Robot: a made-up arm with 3 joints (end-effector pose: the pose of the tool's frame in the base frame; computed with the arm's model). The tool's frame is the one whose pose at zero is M.
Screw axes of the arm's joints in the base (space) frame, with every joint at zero. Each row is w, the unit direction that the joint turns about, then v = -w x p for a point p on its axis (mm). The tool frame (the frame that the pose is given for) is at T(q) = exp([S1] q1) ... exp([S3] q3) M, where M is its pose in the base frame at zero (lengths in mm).
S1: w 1 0 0 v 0 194 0
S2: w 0 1 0 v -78 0 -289
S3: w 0 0 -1 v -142 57 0
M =
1 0 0 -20
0 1 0 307
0 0 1 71
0 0 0 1
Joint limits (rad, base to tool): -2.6..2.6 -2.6..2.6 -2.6..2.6
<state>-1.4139 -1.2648 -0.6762</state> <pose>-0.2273 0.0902 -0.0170 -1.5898 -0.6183 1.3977</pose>
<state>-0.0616 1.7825 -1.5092</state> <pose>-0.3329 0.0575 -0.0973 1.2683 1.4180 1.0098</pose>
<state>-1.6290 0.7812 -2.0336</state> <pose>-0.1287 -0.2843 0.2111 -0.3091 1.6657 0.9249</pose>
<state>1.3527 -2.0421 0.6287</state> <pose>-0.4556 -0.1517 0.5561 1.4270 -1.4674 -1.7500</pose>
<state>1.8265 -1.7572 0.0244</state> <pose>-0.3327 -0.2267 0.4539 1.3029 -1.1842 -1.5661</pose>
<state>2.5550 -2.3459 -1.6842</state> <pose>-0.4175 -0.0529 0.1989 0.1059 -0.9990 -1.1088</pose>
